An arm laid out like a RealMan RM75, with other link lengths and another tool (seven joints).
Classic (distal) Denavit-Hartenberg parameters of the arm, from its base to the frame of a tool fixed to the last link. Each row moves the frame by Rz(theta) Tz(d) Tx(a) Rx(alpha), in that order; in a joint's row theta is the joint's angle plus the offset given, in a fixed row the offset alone. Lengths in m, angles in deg.
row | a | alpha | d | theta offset
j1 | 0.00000 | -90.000 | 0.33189 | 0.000
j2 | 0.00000 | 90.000 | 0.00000 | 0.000
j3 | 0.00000 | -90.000 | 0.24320 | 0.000
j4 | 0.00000 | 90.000 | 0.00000 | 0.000
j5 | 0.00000 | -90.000 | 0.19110 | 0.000
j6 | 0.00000 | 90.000 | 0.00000 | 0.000
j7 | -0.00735 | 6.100 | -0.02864 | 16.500
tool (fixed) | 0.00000 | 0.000 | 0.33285 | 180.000
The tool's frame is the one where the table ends.
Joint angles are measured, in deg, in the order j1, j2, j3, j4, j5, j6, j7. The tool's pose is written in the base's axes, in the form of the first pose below.
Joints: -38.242 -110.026 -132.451 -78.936 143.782 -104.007 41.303
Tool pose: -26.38, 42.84, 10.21, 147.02, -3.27, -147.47
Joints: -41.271 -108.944 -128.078 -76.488 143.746 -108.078 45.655
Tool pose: -25.15, 41.34, 8.32, 153.14, -11.13, -153.67
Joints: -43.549 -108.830 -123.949 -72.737 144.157 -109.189 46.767
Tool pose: -24.99, 40.03, 6.33, 158.02, -15.97, -156.01
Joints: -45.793 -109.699 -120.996 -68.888 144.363 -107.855 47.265
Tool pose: -24.39, 39.65, 4.24, 161.27, -18.13, -157.99
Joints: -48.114 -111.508 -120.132 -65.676 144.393 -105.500 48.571
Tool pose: -22.88, 39.95, 2.01, 163.67, -17.74, -160.82
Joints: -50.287 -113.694 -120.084 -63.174 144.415 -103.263 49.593
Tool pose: -21.04, 40.19, -0.22, 165.65, -16.48, -163.30
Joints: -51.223 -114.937 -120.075 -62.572 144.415 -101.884 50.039
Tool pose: -19.94, 40.47, -1.26, 166.10, -15.59, -164.74
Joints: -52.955 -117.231 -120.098 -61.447 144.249 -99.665 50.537
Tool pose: -17.84, 40.68, -3.21, 167.17, -13.86, -166.99
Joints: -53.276 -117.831 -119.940 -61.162 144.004 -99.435 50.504
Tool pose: -17.35, 40.44, -3.78, 167.87, -13.48, -167.40
